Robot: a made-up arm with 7 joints. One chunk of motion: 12 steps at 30 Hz.
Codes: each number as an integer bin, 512 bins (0 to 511) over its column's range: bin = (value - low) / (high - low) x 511, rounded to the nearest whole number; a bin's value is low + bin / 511 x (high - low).
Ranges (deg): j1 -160..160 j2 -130..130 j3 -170.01..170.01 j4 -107..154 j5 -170.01..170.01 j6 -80.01..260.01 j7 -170.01..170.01
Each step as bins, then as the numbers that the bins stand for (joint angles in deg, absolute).
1 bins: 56 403 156 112 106 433 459
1 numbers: -124.93 75.05 -66.21 -49.79 -99.48 208.11 135.41
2 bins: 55 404 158 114 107 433 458
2 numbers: -125.56 75.56 -64.88 -48.77 -98.81 208.11 134.74
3 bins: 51 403 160 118 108 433 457
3 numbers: -128.06 75.05 -63.55 -46.73 -98.15 208.11 134.08
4 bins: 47 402 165 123 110 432 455
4 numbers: -130.57 74.54 -60.22 -44.18 -96.82 207.44 132.75
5 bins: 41 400 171 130 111 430 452
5 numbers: -134.32 73.52 -56.23 -40.60 -96.15 206.11 130.75
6 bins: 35 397 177 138 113 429 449
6 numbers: -138.08 72.00 -52.23 -36.51 -94.82 205.45 128.76
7 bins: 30 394 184 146 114 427 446
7 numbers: -141.21 70.47 -47.58 -32.43 -94.15 204.12 126.76
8 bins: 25 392 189 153 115 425 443
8 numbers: -144.34 69.45 -44.25 -28.85 -93.49 202.79 124.76
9 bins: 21 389 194 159 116 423 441
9 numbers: -146.85 67.93 -40.92 -25.79 -92.82 201.45 123.43
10 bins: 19 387 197 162 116 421 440
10 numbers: -148.10 66.91 -38.93 -24.26 -92.82 200.12 122.77
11 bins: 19 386 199 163 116 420 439
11 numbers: -148.10 66.40 -37.60 -23.75 -92.82 199.46 122.10
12 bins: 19 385 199 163 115 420 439
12 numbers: -148.10 65.89 -37.60 -23.75 -93.49 199.46 122.10
